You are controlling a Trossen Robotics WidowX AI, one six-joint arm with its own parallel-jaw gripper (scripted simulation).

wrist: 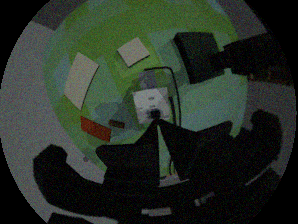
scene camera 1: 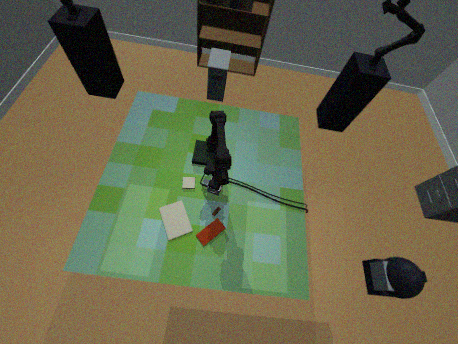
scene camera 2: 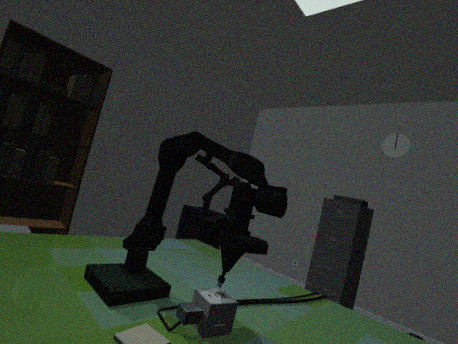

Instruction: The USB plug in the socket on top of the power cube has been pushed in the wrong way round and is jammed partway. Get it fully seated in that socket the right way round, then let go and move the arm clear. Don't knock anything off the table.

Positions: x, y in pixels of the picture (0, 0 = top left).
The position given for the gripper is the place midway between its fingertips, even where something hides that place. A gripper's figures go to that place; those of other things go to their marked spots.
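White book (wrist: 82, 71), 0.33 m from the lens. Gripper (wrist: 157, 122), 0.10 m from the lens.
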